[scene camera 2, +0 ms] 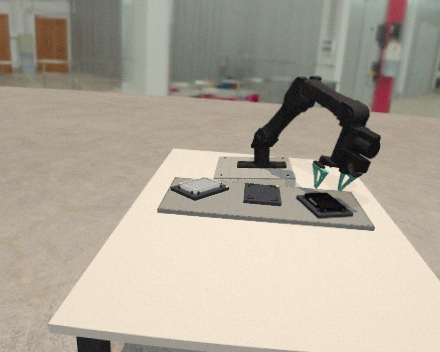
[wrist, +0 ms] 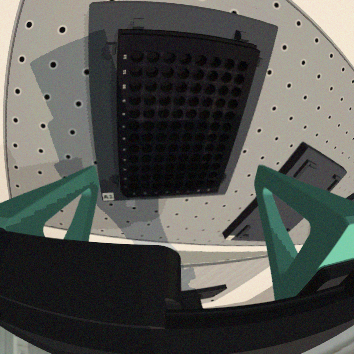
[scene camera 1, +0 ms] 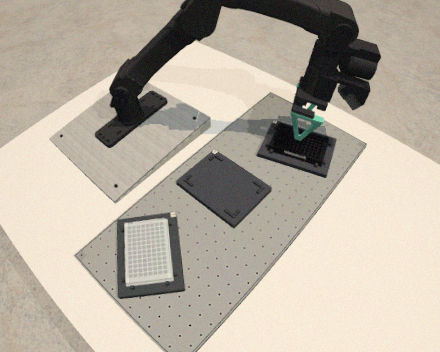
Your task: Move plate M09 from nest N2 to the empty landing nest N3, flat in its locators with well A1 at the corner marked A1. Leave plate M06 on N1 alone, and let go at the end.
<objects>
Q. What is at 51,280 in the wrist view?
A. My gripper.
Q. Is my gripper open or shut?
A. Open.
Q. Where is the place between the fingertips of my gripper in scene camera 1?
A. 299,127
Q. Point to a dark nest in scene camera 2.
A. At 262,194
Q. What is my gripper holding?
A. Nothing.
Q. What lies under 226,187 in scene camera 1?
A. A dark nest.
</objects>
